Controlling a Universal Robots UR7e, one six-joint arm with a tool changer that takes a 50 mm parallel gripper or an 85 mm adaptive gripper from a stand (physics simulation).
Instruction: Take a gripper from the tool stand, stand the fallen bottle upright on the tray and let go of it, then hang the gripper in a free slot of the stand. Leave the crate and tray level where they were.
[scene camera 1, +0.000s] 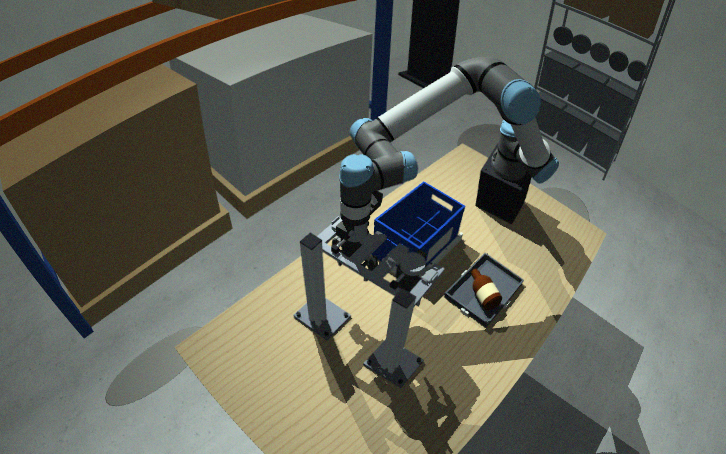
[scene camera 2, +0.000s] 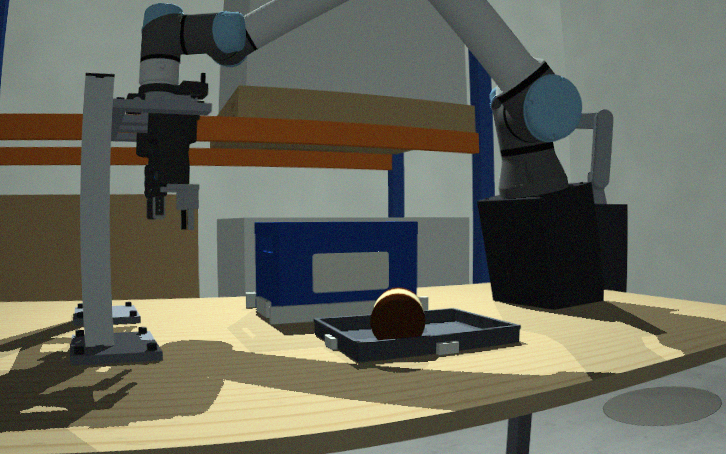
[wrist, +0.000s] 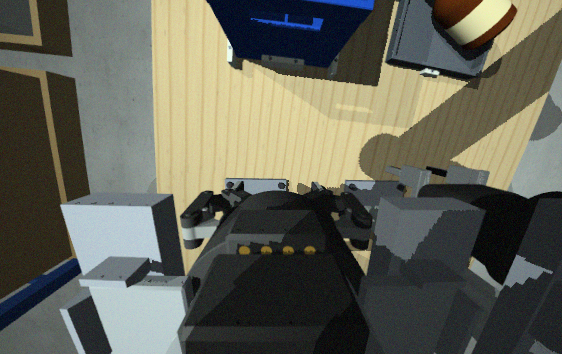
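The brown bottle with a cream label lies on its side in the dark tray. The tool stand holds two grippers. The arm's wrist is down over the left slot in scene camera 1, close on top of the adaptive gripper, whose fingers are spread open and empty; whether it is locked on cannot be told. In scene camera 2 its fingers are largely hidden. The parallel gripper hangs in the neighbouring slot.
The blue crate stands beside the tray, between the stand and the arm's black base. The stand's two posts rise from the wooden table. Racking with large boxes is behind.
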